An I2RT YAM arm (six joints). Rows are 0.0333 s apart.
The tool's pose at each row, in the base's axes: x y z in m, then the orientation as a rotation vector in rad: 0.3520 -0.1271 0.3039 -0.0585 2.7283 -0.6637; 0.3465 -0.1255 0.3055 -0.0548 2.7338 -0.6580; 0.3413 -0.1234 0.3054 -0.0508 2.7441 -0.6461; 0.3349 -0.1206 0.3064 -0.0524 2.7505 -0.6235; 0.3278 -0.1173 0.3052 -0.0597 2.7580 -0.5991; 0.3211 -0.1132 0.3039 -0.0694 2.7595 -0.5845; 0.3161 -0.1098 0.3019 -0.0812 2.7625 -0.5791; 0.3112 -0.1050 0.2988 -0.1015 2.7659 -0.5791; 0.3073 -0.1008 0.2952 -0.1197 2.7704 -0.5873; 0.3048 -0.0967 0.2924 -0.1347 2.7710 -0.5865; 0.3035 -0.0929 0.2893 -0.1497 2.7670 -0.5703; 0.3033 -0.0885 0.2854 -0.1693 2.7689 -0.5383; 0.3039 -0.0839 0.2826 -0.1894 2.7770 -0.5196; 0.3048 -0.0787 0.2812 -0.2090 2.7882 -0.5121; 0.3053 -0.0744 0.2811 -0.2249 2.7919 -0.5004
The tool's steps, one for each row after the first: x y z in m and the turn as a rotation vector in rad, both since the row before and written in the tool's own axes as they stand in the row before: 0.0045 0.0005 -0.0038 -0.0044 0.0045 0.0024; 0.0047 0.0017 -0.0025 -0.0093 0.0079 0.0027; 0.0055 0.0018 -0.0041 -0.0164 0.0012 0.0013; 0.0067 0.0033 -0.0026 -0.0184 0.0013 -0.0025; 0.0063 0.0041 -0.0026 -0.0111 -0.0027 -0.0046; 0.0050 0.0038 -0.0012 -0.0054 0.0004 -0.0077; 0.0050 0.0056 -0.0007 -0.0028 0.0010 -0.0144; 0.0042 0.0053 0.0003 0.0027 0.0041 -0.0143; 0.0026 0.0049 0.0001 -0.0023 -0.0011 -0.0102; 0.0015 0.0048 0.0008 -0.0117 -0.0087 -0.0073; 0.0006 0.0056 0.0017 -0.0238 -0.0066 -0.0091; -0.0006 0.0053 0.0011 -0.0162 0.0025 -0.0122; -0.0014 0.0053 -0.0002 -0.0092 0.0080 -0.0137; -0.0013 0.0040 -0.0011 -0.0102 0.0002 -0.0098
